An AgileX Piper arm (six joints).
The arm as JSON. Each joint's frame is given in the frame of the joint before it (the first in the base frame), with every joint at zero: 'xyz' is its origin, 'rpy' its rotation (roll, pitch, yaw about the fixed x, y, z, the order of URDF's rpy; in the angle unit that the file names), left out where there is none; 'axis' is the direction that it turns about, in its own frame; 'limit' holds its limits. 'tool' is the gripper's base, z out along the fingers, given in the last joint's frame.
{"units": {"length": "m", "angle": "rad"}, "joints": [
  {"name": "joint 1", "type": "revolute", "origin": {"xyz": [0.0, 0.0, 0.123]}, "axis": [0.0, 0.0, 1.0], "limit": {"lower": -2.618, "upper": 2.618}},
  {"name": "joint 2", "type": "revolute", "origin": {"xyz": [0.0, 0.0, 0.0], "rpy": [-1.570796, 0.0, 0.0]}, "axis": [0.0, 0.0, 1.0], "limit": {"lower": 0.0, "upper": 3.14}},
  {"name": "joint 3", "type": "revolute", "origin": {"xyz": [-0.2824, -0.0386, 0.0]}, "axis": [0.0, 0.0, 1.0], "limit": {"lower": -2.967, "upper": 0.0}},
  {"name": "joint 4", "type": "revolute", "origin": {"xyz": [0.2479, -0.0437, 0.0], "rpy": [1.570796, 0.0, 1.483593]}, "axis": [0.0, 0.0, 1.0], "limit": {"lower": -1.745, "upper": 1.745}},
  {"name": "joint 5", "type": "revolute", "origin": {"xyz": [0.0, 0.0, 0.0], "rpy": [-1.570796, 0.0, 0.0]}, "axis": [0.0, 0.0, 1.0], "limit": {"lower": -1.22, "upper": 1.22}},
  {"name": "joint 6", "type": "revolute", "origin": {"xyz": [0.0, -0.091, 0.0], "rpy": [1.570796, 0.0, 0.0]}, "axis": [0.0, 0.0, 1.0], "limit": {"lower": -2.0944, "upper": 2.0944}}
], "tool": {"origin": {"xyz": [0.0, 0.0, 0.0]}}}
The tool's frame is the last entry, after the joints.
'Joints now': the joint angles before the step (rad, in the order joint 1, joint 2, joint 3, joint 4, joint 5, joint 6). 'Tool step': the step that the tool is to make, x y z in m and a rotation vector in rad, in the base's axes. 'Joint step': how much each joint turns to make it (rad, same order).
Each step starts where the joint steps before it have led.
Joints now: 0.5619 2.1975 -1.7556 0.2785 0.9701 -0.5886
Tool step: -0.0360 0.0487 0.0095 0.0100 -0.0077 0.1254
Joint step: 0.1302 -0.0053 -0.0280 -0.0011 0.0194 0.0109
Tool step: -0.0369 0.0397 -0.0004 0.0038 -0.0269 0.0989
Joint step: 0.1203 0.0017 -0.0003 -0.0203 -0.0294 0.0219
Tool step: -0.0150 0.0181 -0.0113 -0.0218 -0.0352 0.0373
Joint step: 0.0581 0.0246 -0.0003 -0.0498 -0.0382 0.0308
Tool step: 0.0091 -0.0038 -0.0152 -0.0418 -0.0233 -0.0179
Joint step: -0.0113 0.0321 -0.0006 -0.0543 -0.0185 0.0241
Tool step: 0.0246 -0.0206 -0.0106 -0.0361 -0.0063 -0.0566
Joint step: -0.0624 0.0228 -0.0021 -0.0337 0.0009 0.0074
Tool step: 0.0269 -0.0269 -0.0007 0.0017 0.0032 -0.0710
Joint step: -0.0811 0.0031 -0.0030 0.0074 0.0023 -0.0132
